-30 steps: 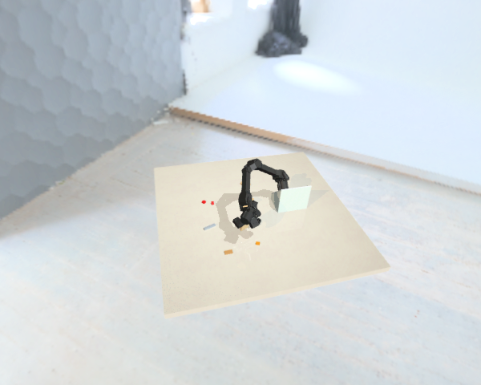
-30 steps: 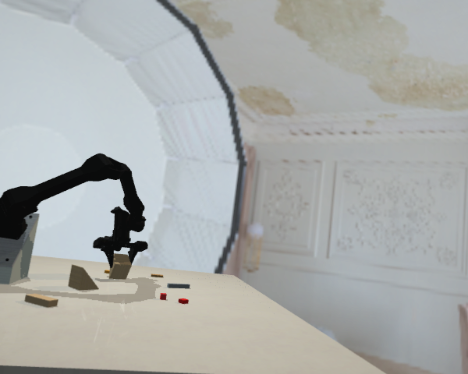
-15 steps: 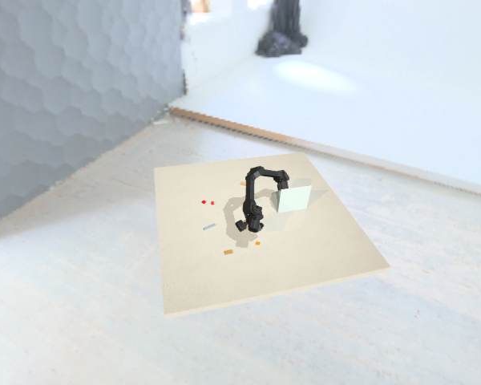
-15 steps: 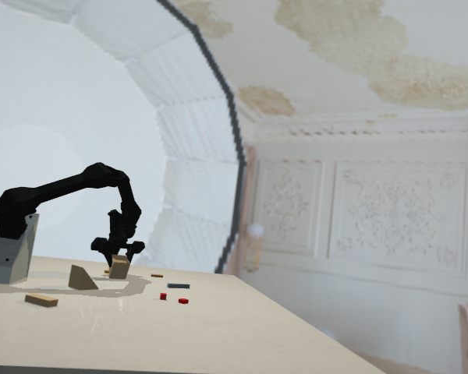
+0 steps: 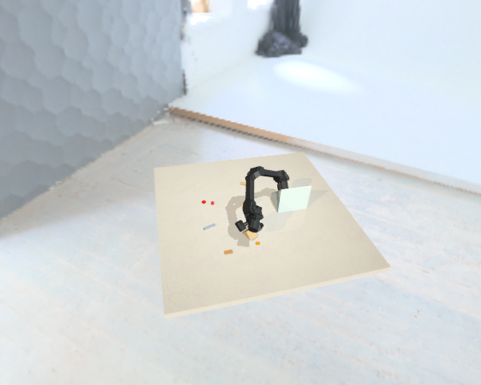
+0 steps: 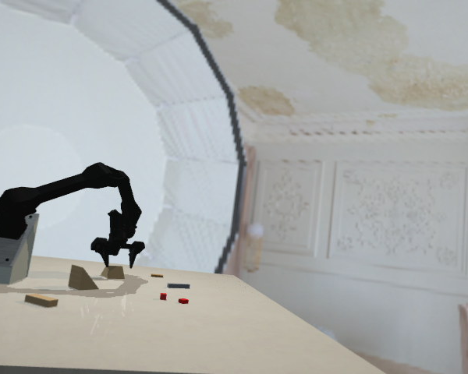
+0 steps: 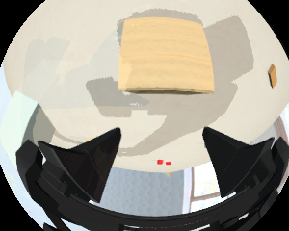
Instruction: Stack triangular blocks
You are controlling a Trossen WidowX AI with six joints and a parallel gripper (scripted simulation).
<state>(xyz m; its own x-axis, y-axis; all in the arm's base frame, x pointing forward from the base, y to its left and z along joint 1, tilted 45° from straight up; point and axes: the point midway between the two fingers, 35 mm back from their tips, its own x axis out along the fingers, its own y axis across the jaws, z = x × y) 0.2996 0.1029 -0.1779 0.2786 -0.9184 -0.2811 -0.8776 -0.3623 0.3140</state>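
The triangular block is 23 cm to the right of my gripper tip, 8 cm behind it and 3 cm below it. Round my gripper tip: dark grey bar: 22 cm ahead, 5 cm to the right, 4 cm below; then flat tan block: 46 cm to the right, 11 cm behind, 3 cm below.
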